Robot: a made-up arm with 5 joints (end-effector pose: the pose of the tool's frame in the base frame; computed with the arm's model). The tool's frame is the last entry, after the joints. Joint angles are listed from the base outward.
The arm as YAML. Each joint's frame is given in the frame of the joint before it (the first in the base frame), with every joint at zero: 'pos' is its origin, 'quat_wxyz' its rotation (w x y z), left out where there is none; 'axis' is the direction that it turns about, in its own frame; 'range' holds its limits. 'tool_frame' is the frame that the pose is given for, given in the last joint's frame.
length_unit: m
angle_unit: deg
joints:
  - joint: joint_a
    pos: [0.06, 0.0, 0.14]
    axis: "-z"
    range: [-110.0, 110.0]
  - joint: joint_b
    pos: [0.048, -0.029, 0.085]
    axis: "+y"
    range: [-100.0, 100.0]
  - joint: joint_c
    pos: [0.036, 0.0, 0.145]
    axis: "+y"
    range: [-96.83, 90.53]
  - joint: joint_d
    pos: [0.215, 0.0, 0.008]
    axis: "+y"
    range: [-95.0, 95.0]
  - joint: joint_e
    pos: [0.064, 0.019, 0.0]
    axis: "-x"
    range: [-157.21, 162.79]
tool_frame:
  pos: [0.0, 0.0, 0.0]
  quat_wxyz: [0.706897, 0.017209, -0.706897, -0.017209]
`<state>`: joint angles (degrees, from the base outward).
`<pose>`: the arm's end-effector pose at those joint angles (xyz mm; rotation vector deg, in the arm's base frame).
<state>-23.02 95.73 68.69 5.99 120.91</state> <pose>-9.1 -40.2 98.6 74.15 67.83 112.12</pose>
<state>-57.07 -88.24 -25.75 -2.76 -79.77</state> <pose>-50.9 -189.5 515.8 -144.27 53.04 -8.06</pose>
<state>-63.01 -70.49 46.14 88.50 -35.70</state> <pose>134.2 123.6 345.7 20.17 -16.48 24.10</pose>
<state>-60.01 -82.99 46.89 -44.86 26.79</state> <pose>112.4 70.8 474.8 53.49 -164.57 9.15</pose>
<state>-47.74 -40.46 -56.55 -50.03 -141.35</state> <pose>-4.3 -85.6 605.9 -131.72 -13.70 -53.65</pose>
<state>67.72 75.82 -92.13 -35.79 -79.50</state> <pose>217.9 -411.7 344.2 20.50 -160.39 -53.63</pose>
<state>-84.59 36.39 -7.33 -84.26 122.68</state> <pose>106.9 388.7 275.5 50.08 157.38 -50.58</pose>
